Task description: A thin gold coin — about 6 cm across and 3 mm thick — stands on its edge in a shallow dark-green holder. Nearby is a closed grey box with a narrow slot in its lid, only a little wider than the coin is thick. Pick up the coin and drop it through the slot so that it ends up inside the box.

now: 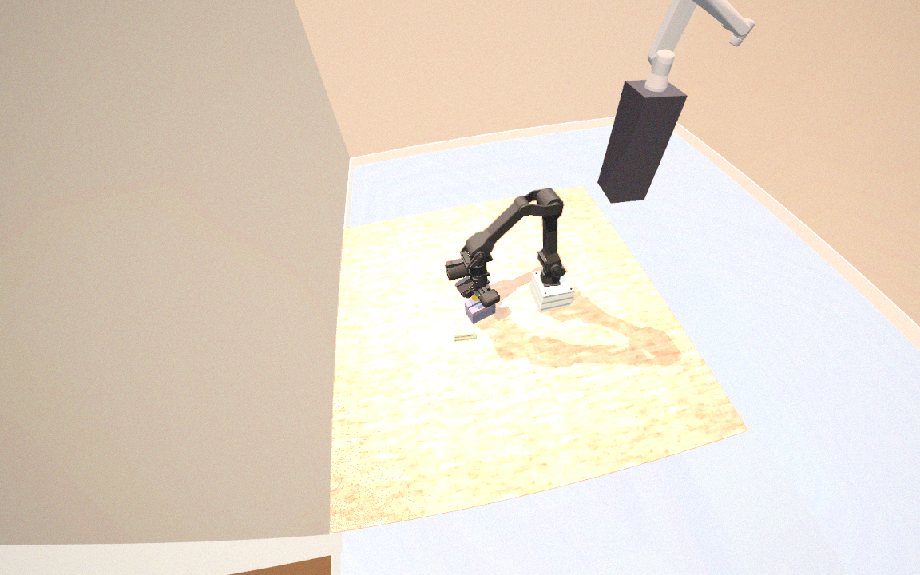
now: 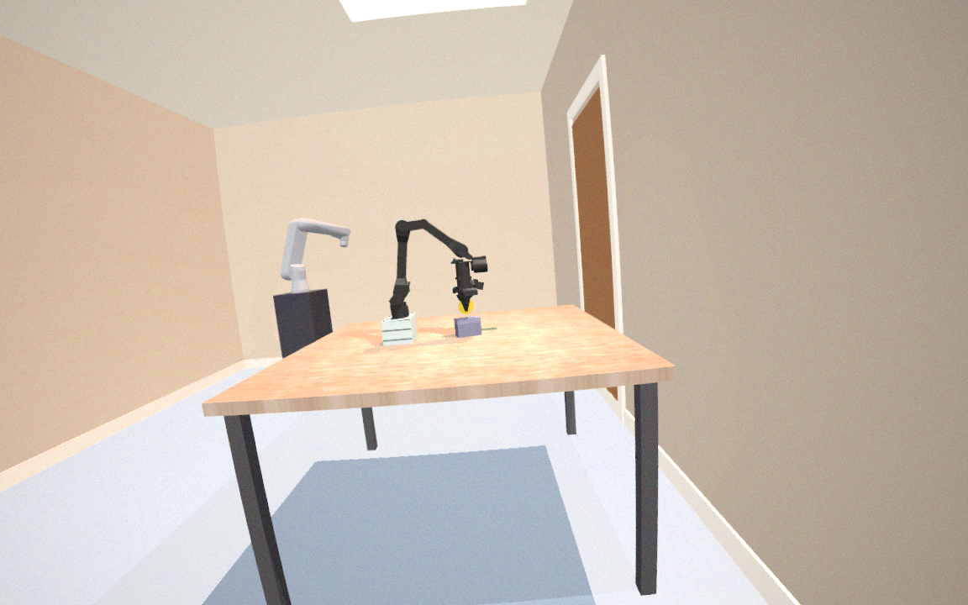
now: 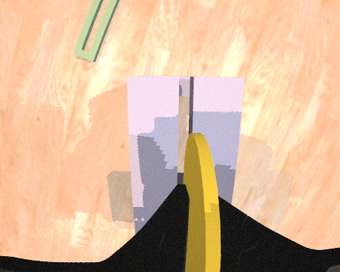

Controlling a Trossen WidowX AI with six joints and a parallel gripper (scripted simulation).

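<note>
Right now my gripper tip is 2 cm below the gold coin.
</note>
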